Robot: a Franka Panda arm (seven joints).
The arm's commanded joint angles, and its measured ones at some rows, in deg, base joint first. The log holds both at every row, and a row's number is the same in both.
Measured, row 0: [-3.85, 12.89, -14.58, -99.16, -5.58, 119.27, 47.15]
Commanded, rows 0 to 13: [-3.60, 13.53, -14.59, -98.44, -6.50, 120.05, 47.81]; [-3.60, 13.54, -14.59, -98.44, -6.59, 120.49, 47.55]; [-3.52, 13.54, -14.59, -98.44, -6.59, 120.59, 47.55]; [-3.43, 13.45, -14.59, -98.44, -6.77, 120.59, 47.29]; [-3.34, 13.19, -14.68, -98.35, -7.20, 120.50, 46.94]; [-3.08, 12.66, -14.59, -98.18, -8.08, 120.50, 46.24]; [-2.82, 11.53, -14.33, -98.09, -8.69, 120.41, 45.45]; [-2.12, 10.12, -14.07, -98.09, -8.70, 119.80, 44.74]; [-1.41, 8.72, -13.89, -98.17, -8.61, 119.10, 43.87]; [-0.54, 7.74, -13.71, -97.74, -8.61, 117.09, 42.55]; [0.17, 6.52, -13.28, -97.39, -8.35, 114.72, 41.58]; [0.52, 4.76, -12.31, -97.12, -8.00, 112.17, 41.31]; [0.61, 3.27, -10.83, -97.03, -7.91, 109.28, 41.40]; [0.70, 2.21, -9.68, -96.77, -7.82, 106.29, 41.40]
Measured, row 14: [0.20, 6.86, -12.81, -96.74, -7.58, 113.77, 42.41]
